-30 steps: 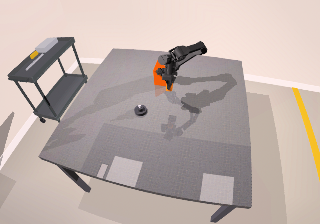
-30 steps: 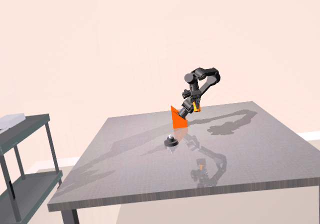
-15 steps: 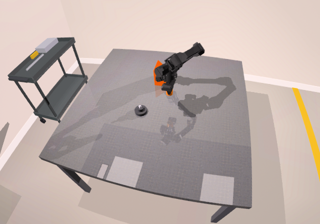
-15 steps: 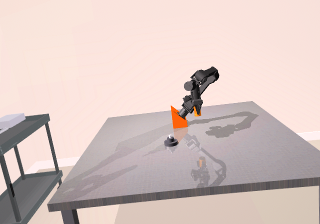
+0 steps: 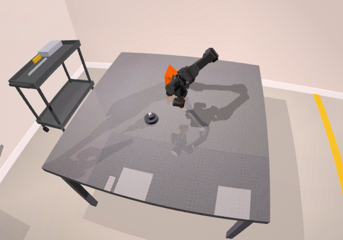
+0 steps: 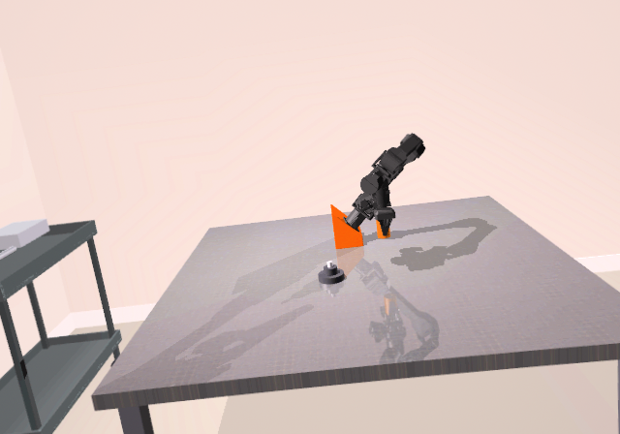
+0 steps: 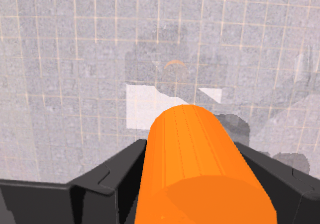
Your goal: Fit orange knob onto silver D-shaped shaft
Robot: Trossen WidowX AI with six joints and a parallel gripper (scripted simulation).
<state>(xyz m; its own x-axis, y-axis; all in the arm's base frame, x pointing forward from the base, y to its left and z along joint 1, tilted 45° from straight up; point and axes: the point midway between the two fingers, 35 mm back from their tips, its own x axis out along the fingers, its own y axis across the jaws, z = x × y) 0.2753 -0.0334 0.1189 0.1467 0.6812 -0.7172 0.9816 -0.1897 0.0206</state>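
Now: gripper tip 3 cm short of the round pedestal, 19 cm to the left of it and 8 cm above it. The rest, counted from my gripper tip: orange knob (3 cm above).
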